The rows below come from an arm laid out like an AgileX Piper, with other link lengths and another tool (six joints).
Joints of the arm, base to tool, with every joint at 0 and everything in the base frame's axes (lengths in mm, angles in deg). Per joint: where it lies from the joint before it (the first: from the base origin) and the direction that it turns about. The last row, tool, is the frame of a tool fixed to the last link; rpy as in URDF.
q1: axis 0 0 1 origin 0 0 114.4
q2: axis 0 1 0 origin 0 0 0
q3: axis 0 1 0 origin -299.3 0 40.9
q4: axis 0.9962 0 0.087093 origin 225.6 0 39.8
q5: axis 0 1 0 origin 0 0 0
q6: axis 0.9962 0 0.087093 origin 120.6 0 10.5
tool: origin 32.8 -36 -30.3 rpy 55.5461 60.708 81.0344
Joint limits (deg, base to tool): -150..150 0..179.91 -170..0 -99.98..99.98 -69.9..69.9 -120..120
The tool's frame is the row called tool.
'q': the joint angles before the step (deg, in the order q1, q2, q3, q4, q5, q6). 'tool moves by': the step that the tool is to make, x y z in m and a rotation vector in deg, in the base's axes. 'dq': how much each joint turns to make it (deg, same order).
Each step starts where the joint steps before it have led.
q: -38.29 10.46 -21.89 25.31 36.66 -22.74
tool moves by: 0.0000 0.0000 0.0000 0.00 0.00 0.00
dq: 0.00 0.00 0.00 0.00 0.00 0.00
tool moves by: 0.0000 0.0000 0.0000 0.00 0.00 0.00
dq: 0.00 0.00 0.00 0.00 0.00 0.00
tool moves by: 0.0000 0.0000 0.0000 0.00 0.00 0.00
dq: 0.00 0.00 0.00 0.00 0.00 0.00
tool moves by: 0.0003 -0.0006 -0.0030 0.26 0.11 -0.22
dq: -0.05 0.00 0.65 0.07 -0.45 0.02
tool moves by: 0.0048 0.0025 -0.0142 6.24 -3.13 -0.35
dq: 3.05 -0.01 3.07 0.39 -3.80 6.58
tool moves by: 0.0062 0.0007 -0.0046 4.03 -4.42 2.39
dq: 8.33 0.01 2.29 -4.13 -6.49 9.79
